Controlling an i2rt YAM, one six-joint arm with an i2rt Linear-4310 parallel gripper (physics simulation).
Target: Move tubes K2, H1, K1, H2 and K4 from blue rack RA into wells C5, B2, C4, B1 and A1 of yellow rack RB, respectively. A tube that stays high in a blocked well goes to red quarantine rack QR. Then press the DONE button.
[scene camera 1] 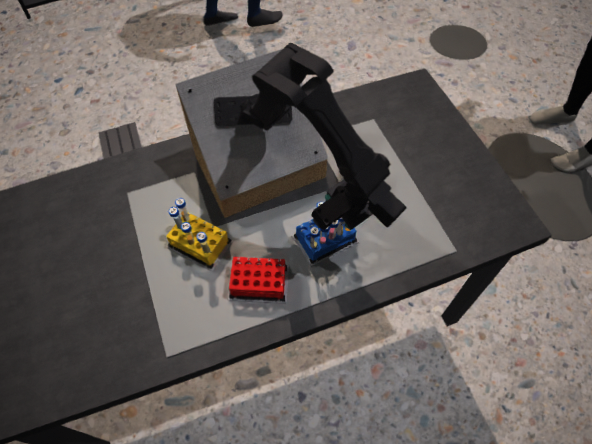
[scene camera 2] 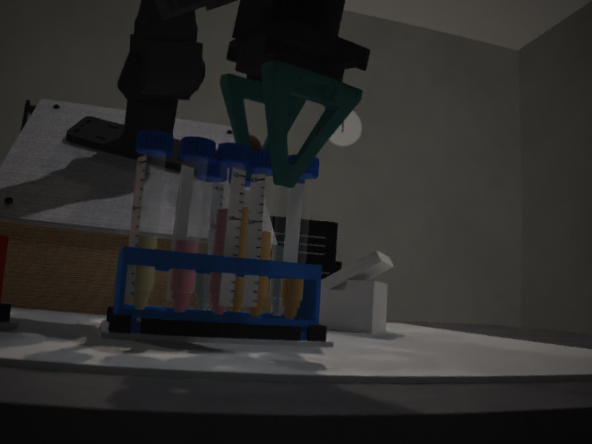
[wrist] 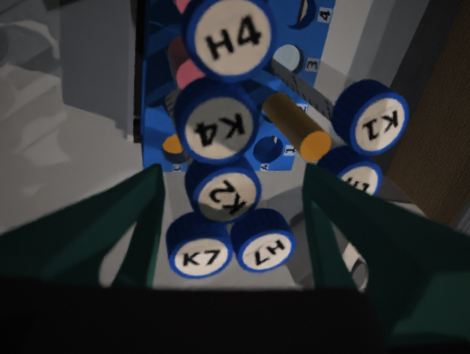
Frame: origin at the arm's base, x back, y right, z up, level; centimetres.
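Seen in the pictures: gripper, fingertip midpoint: [scene camera 2: 266,182] [wrist: 233,178]; arm's base, origin of the base link: [scene camera 1: 253,110].
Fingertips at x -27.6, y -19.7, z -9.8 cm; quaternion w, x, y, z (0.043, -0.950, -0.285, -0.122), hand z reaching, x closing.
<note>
Pixels of each thing's middle, then the offset from my fingertips to it. "spot": a spot on its surface instead.
- Blue rack RA, body centre: [wrist: 227,44] [scene camera 2: 211,294] [scene camera 1: 325,233] dx +0.0, dy +3.3, dz -8.2 cm
- K4, body centre: [wrist: 190,64] [scene camera 2: 225,235] [scene camera 1: 332,233] dx -2.3, dy +2.1, dz -4.2 cm
- K1, surface spot: [wrist: 378,125] spot: dx +2.3, dy +4.5, dz +1.8 cm
- H1, surface spot: [wrist: 361,178] spot: dx +3.3, dy +2.7, dz +1.8 cm
- Yellow rack RB, body centre: [scene camera 1: 198,238] dx +1.2, dy +36.3, dz -8.2 cm
- Red rack QR, body centre: [scene camera 1: 258,278] dx -11.1, dy +21.2, dz -8.2 cm
- H7, body centre: [wrist: 230,165] [scene camera 2: 283,245] dx +2.0, dy -1.4, dz -4.2 cm
- Cap H4, surface spot: [wrist: 230,37] spot: dx -3.5, dy +4.3, dz +1.8 cm
- pale box, body centre: [wrist: 338,268] [scene camera 2: 351,290] dx +18.6, dy -7.5, dz -7.0 cm
Blue rack RA [scene camera 1: 327,249] [scene camera 2: 220,263] [wrist: 321,39] holds several blue-capped tubes. In the wrist view, caps K2 [wrist: 225,197], K4 [wrist: 218,127], K1 [wrist: 378,125] and H1 [wrist: 361,178] show; H1 is partly covered by the right finger. No H2 label is readable. My gripper [scene camera 2: 266,177] [wrist: 233,178] is open, its green fingertips at cap height over RA's end, with K2 in the gap between them and not gripped. Yellow rack RB [scene camera 1: 187,246] stands at the left with several tubes, labels too small to read. Red rack QR [scene camera 1: 257,293] shows no tubes. No DONE button is recognisable.
Caps K7 [wrist: 201,257] and H7 [wrist: 265,247] stand close beside K2, also between the fingers. Cap H4 [wrist: 230,37] is beyond K4. A pale box [scene camera 2: 357,305] with a slanted top piece stands behind RA. The arm's pedestal [scene camera 1: 275,182] rises behind the racks.
</note>
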